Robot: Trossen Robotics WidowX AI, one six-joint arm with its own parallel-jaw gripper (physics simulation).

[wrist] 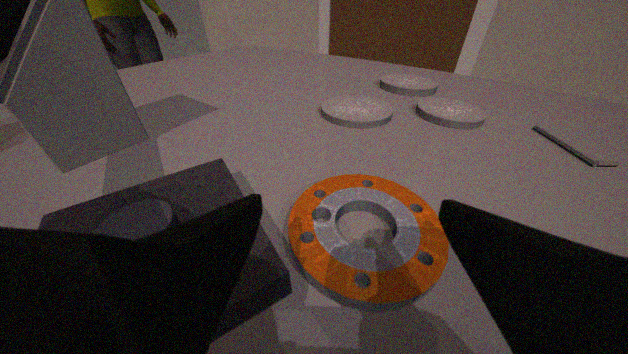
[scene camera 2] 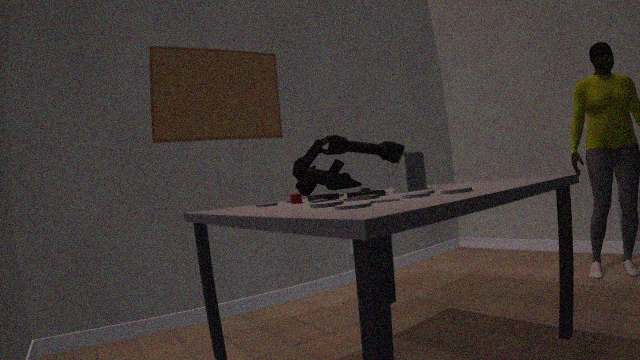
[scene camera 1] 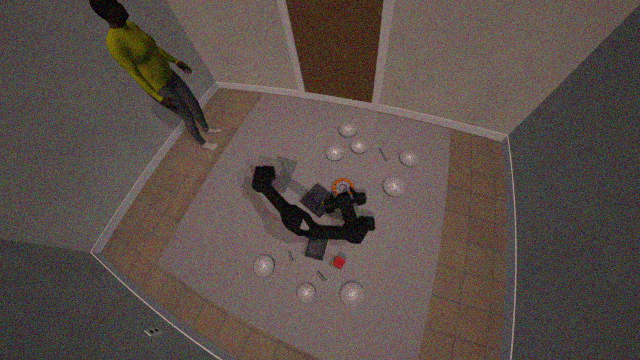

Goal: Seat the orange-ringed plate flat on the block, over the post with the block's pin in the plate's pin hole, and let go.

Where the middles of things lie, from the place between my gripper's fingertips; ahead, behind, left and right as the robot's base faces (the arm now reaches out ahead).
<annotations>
Right now my hand is 50 mm above the orange-ringed plate (wrist: pixel 399 274) and 30 mm to the right of it. From my hand the other things lie so: rounded post (wrist: pixel 139 219) (100 mm behind, 60 mm to the right, 20 mm below).
</annotations>
